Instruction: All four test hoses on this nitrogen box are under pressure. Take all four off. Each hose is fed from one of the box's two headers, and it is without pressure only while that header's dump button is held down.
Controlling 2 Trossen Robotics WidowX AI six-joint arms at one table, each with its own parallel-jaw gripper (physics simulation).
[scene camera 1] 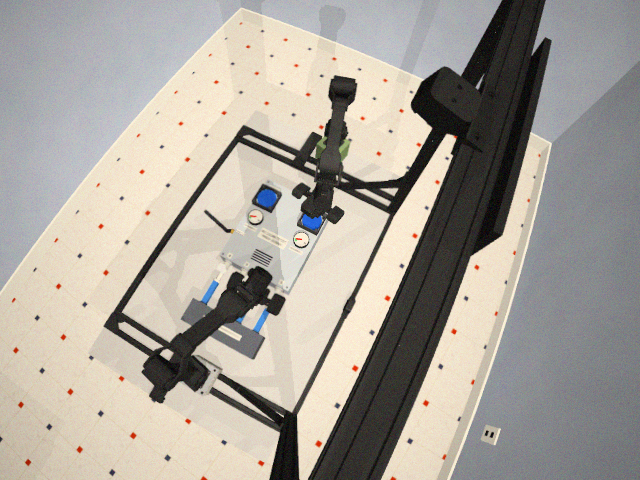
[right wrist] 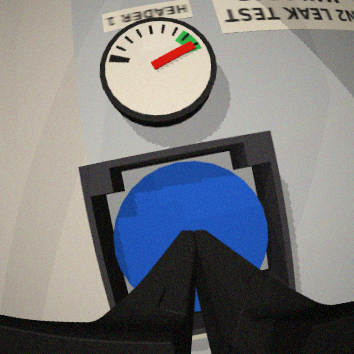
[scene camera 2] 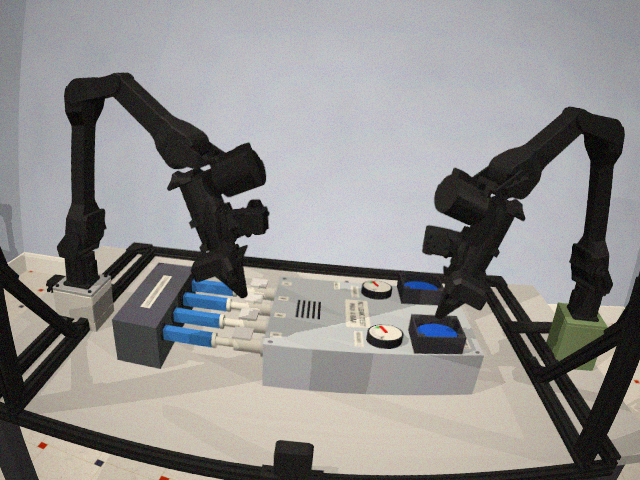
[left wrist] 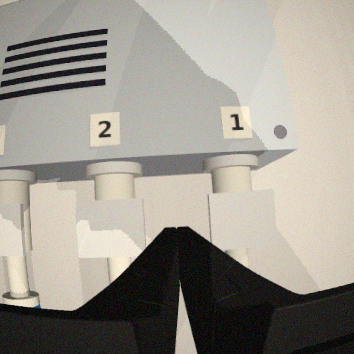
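Seen in the pictures: left gripper, fingertip midpoint: (scene camera 2: 244, 297) (left wrist: 176, 238); right gripper, fingertip midpoint: (scene camera 1: 312, 218) (right wrist: 192, 241) (scene camera 2: 437, 317); left arm's base, origin of the base link: (scene camera 1: 197, 375) (scene camera 2: 81, 281); right arm's base, origin of the base link: (scene camera 2: 582, 314).
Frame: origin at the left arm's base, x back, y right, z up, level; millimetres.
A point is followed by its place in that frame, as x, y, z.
The grey nitrogen box (scene camera 1: 279, 258) {-480, 40, 1} (scene camera 2: 330, 335) {-490, 73, 1} (left wrist: 165, 105) {-417, 52, 1} has four hoses with blue sleeves; the nearest hose (scene camera 2: 189, 335) {-267, 101, -17} in scene camera 2 sits in its port. In the left wrist view, hose 1 (left wrist: 242, 220) {-354, 89, -2}, hose 2 (left wrist: 111, 227) {-354, 21, -2} and part of hose 3 (left wrist: 10, 230) {-352, -39, -2} show at their ports. My left gripper (scene camera 2: 244, 295) {-351, 53, 43} (left wrist: 176, 238) {-351, 53, 43} is shut and empty, its tips seen between hoses 1 and 2. My right gripper (scene camera 2: 440, 315) {-655, 76, 46} (right wrist: 192, 241) {-655, 76, 46} is shut and empty over the header 1 dump button (scene camera 2: 436, 330) {-662, 64, 17} (right wrist: 190, 200) {-643, 73, 17}. The header 1 gauge (scene camera 2: 384, 335) {-573, 88, 15} (right wrist: 158, 70) {-579, 76, 15} has its needle in the green.
The header 2 dump button (scene camera 1: 267, 197) {-661, -115, 16} (scene camera 2: 419, 286) {-656, -125, 17} and the header 2 gauge (scene camera 1: 255, 216) {-573, -114, 17} (scene camera 2: 376, 289) {-570, -97, 15} stand on the far side in scene camera 2. A dark block (scene camera 1: 253, 343) {-180, 109, 1} (scene camera 2: 139, 341) {-182, 128, -31} stands behind the blue sleeves. A black frame (scene camera 1: 175, 227) {-408, -392, -64} surrounds the work area.
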